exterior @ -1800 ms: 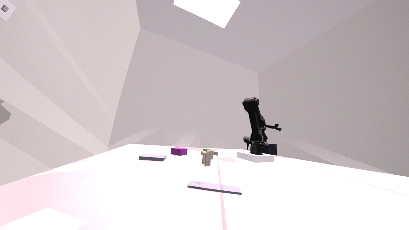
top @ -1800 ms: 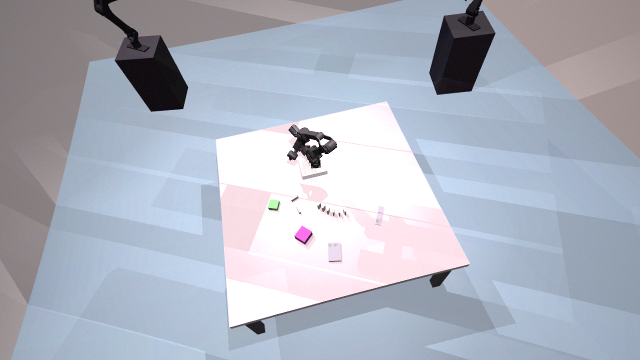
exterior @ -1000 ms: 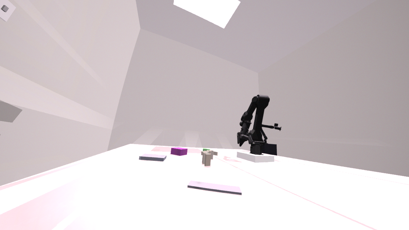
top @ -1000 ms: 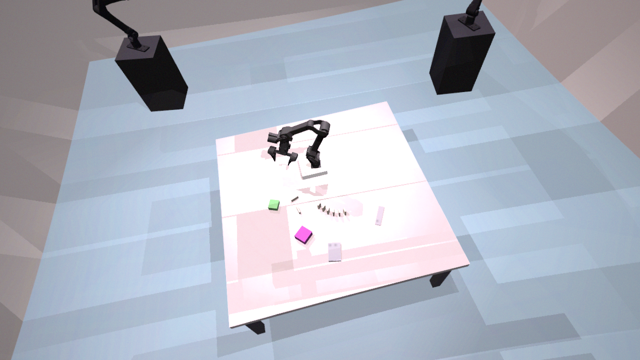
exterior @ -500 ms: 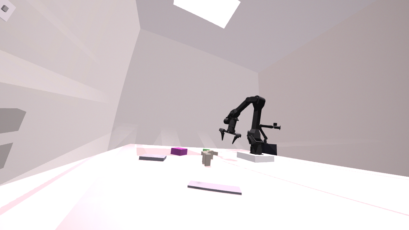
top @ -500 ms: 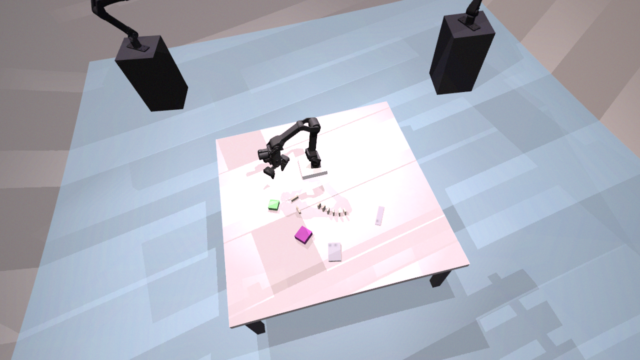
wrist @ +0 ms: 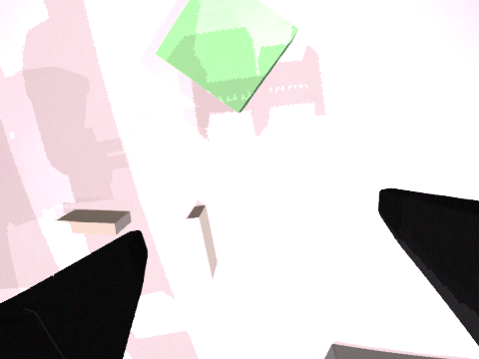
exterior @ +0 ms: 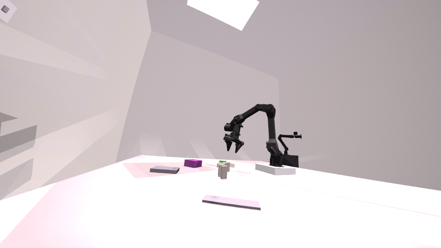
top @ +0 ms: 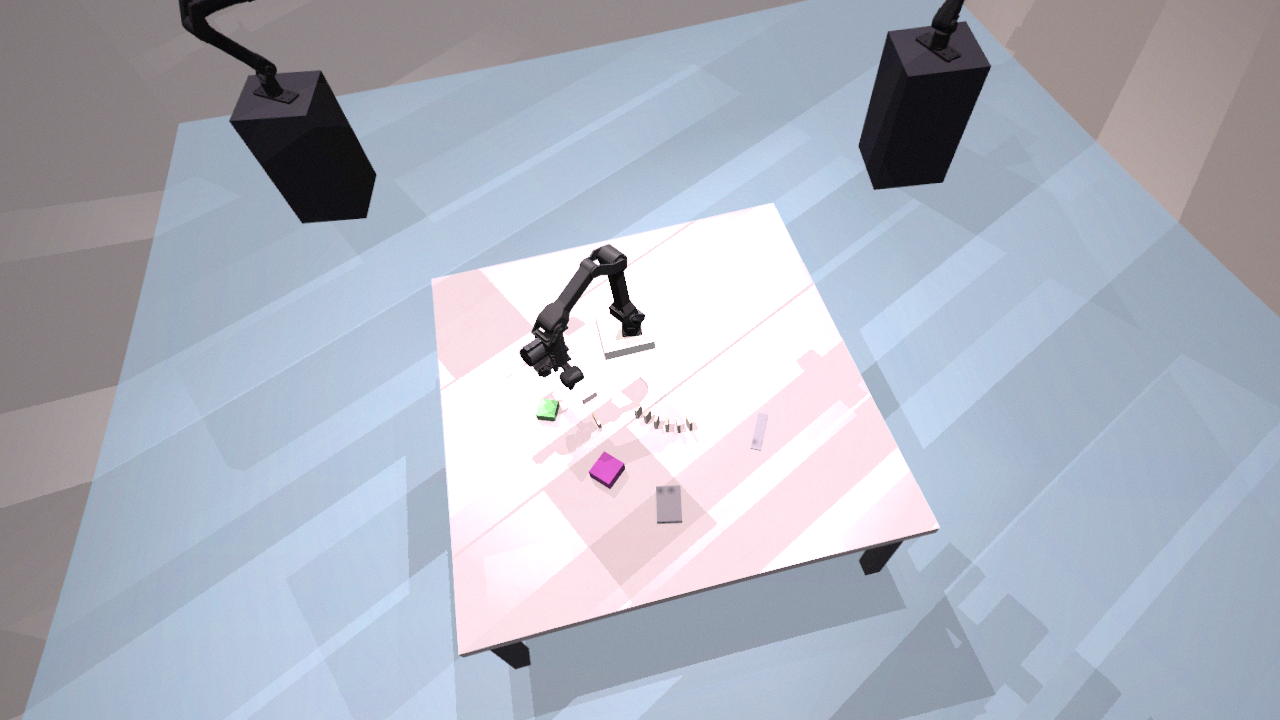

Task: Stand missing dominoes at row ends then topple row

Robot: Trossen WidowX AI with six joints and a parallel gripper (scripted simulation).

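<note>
Right now my gripper tip is 27 cm short of the magenta block, 12 cm to the right of it and 8 cm above it. The rest, counted from my gripper tip: flat plate (39 cm ahead, 29 cm to the left, 9 cm below); flat strip (18 cm ahead, 58 cm to the left, 10 cm below); green block (5 cm ahead, 6 cm to the right, 8 cm below).
</note>
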